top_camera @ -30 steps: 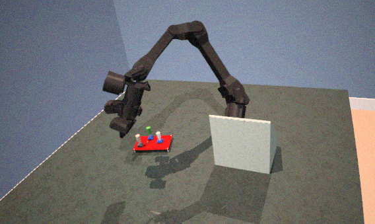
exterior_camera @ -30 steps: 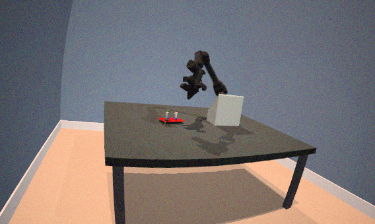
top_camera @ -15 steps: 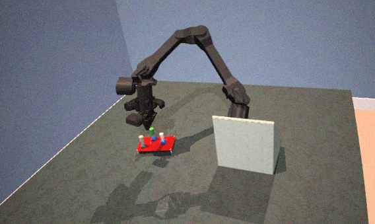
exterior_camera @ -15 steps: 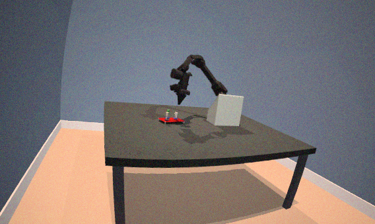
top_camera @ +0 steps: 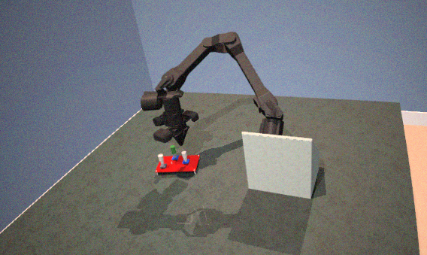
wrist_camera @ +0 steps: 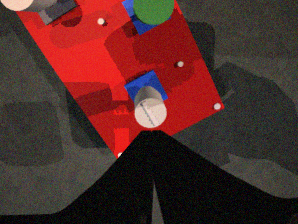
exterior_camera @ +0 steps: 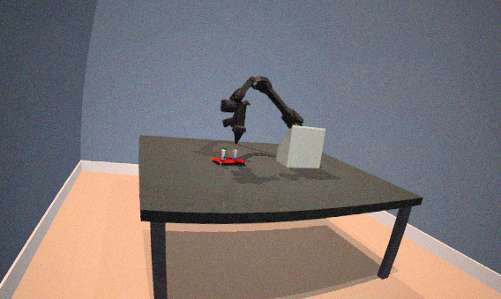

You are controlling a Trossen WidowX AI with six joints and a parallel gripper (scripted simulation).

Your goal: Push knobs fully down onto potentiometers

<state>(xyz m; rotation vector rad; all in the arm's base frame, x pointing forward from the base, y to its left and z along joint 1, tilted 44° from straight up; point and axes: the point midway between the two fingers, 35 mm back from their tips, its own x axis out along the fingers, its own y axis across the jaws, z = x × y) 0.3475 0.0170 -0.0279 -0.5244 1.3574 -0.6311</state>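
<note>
My gripper tip is now 7 cm short of the grey knob, 5 cm to the right of it and 5 cm above it.
</note>
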